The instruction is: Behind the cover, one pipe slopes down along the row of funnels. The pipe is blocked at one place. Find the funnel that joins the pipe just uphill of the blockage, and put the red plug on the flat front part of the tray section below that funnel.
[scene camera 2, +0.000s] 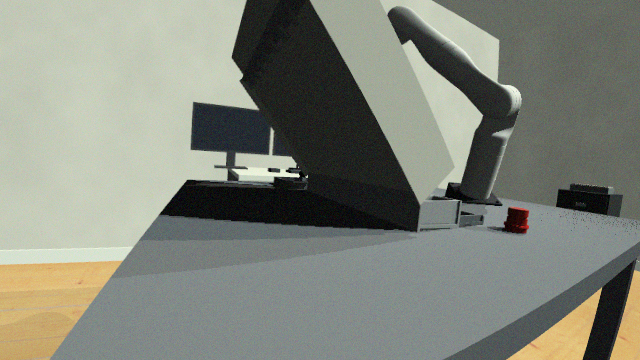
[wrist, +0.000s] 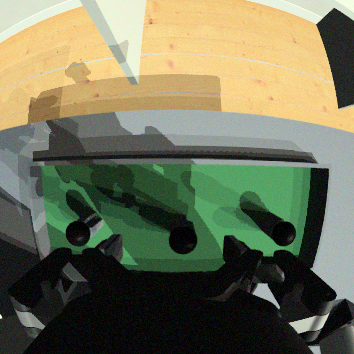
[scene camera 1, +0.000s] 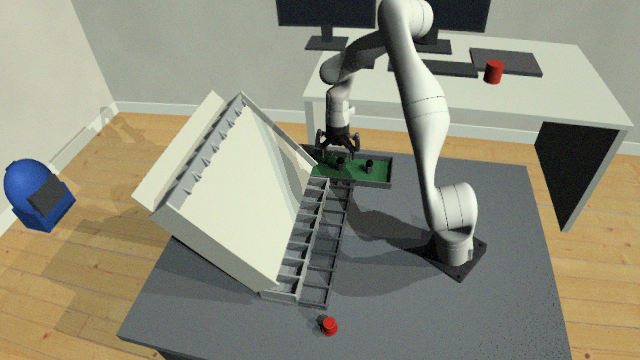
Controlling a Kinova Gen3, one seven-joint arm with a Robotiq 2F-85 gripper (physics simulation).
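Pixels of known places: gripper, between the fingertips: (wrist: 172, 246) (scene camera 1: 337, 158); arm's base, origin of its link: (scene camera 2: 474, 192) (wrist: 335, 334) (scene camera 1: 453, 250).
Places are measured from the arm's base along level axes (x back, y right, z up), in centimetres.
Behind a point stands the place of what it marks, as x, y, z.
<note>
The red plug (scene camera 1: 329, 326) {-30.1, -26.9, 0.9} (scene camera 2: 516, 220) {-31.8, -26.4, -0.9} stands upright on the dark table, off the near end of the sectioned tray (scene camera 1: 279, 297) {-44.2, -20.4, -0.7} (scene camera 2: 440, 215) {-44.2, -20.4, -0.8}. A plain pale sloping cover (scene camera 1: 245, 185) {-55.6, -1.2, 19.1} hides the pipe and its blockage; the row of funnels (scene camera 1: 206, 160) {-62.8, -3.7, 29.0} runs along its upper edge. The tray has deep sections below the cover and flat front sections beside them. My gripper (scene camera 1: 336, 154) {-37.2, 31.6, 2.2} (wrist: 172, 246) {-37.2, 31.6, 2.2} is open and empty above the green-floored tray (scene camera 1: 391, 172) {-18.7, 29.9, -0.5} (wrist: 320, 215) {-18.8, 32.0, -1.1}, far from the plug. In the wrist view, the middle black-topped peg (wrist: 182, 240) {-36.3, 32.3, 2.5} shows between the fingertips.
Two other black-topped pegs, one at left (wrist: 78, 233) {-45.6, 32.5, 2.2} and one at right (wrist: 284, 233) {-26.9, 32.1, 2.3}, stand in the green-floored tray. A desk (scene camera 1: 565, 100) behind holds monitors and a red cylinder (scene camera 1: 493, 72). A blue helmet-like object (scene camera 1: 37, 195) is at far left.
</note>
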